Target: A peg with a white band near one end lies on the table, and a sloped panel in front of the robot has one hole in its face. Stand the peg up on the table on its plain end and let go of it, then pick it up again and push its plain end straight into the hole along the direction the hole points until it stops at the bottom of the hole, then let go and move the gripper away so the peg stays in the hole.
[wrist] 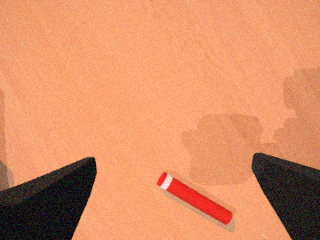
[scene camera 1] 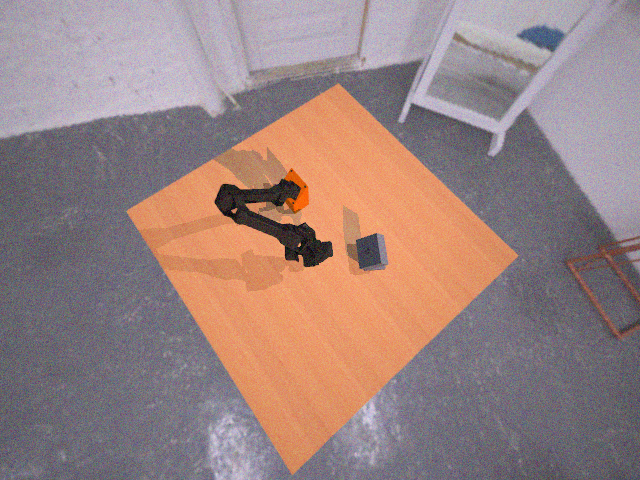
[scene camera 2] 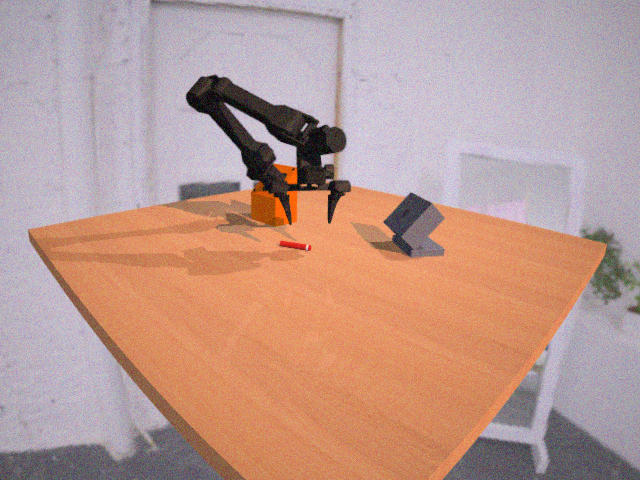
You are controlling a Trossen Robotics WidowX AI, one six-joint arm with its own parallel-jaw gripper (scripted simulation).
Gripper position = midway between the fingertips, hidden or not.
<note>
My gripper (scene camera 2: 310,224) is open, with nothing in its grasp.
My gripper is seen too in the wrist view (wrist: 175,163).
</note>
